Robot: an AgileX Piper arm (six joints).
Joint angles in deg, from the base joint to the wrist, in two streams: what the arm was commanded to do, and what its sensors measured. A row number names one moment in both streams.
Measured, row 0: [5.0 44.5 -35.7 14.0 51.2 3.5]
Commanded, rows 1 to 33: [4.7 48.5 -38.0 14.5 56.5 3.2]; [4.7 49.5 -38.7 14.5 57.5 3.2]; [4.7 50.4 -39.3 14.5 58.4 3.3]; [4.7 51.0 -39.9 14.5 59.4 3.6]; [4.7 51.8 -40.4 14.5 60.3 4.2]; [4.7 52.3 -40.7 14.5 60.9 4.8]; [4.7 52.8 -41.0 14.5 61.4 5.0]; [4.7 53.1 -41.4 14.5 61.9 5.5]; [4.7 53.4 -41.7 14.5 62.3 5.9]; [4.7 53.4 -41.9 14.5 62.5 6.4]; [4.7 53.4 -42.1 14.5 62.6 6.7]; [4.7 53.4 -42.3 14.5 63.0 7.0]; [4.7 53.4 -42.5 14.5 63.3 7.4]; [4.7 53.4 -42.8 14.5 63.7 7.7]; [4.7 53.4 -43.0 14.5 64.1 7.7]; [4.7 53.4 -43.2 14.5 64.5 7.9]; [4.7 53.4 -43.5 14.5 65.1 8.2]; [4.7 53.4 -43.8 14.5 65.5 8.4]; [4.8 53.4 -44.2 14.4 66.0 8.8]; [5.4 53.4 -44.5 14.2 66.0 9.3]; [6.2 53.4 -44.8 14.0 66.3 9.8]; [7.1 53.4 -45.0 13.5 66.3 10.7]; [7.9 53.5 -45.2 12.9 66.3 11.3]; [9.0 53.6 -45.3 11.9 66.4 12.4]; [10.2 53.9 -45.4 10.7 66.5 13.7]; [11.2 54.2 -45.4 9.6 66.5 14.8]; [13.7 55.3 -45.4 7.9 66.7 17.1]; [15.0 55.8 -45.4 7.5 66.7 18.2]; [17.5 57.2 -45.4 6.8 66.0 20.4]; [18.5 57.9 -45.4 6.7 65.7 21.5]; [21.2 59.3 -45.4 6.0 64.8 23.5]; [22.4 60.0 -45.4 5.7 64.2 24.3]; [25.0 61.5 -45.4 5.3 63.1 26.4]
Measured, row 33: [19.3 58.4 -45.0 7.1 65.7 21.4]
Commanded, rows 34 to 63: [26.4 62.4 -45.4 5.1 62.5 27.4]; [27.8 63.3 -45.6 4.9 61.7 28.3]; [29.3 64.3 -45.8 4.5 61.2 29.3]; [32.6 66.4 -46.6 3.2 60.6 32.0]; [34.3 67.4 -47.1 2.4 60.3 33.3]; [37.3 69.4 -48.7 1.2 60.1 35.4]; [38.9 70.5 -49.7 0.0 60.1 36.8]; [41.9 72.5 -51.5 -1.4 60.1 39.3]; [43.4 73.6 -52.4 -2.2 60.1 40.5]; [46.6 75.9 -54.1 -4.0 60.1 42.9]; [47.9 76.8 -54.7 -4.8 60.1 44.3]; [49.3 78.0 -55.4 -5.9 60.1 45.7]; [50.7 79.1 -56.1 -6.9 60.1 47.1]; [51.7 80.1 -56.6 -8.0 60.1 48.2]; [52.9 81.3 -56.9 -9.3 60.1 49.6]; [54.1 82.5 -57.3 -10.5 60.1 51.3]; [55.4 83.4 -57.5 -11.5 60.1 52.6]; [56.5 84.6 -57.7 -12.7 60.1 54.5]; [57.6 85.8 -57.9 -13.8 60.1 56.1]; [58.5 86.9 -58.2 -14.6 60.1 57.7]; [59.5 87.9 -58.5 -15.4 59.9 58.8]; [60.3 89.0 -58.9 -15.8 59.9 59.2]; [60.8 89.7 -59.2 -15.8 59.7 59.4]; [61.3 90.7 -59.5 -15.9 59.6 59.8]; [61.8 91.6 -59.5 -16.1 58.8 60.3]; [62.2 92.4 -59.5 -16.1 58.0 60.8]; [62.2 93.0 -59.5 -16.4 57.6 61.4]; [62.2 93.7 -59.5 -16.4 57.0 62.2]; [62.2 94.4 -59.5 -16.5 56.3 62.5]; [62.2 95.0 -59.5 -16.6 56.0 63.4]
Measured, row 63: [61.9 93.0 -59.2 -15.3 57.8 60.7]
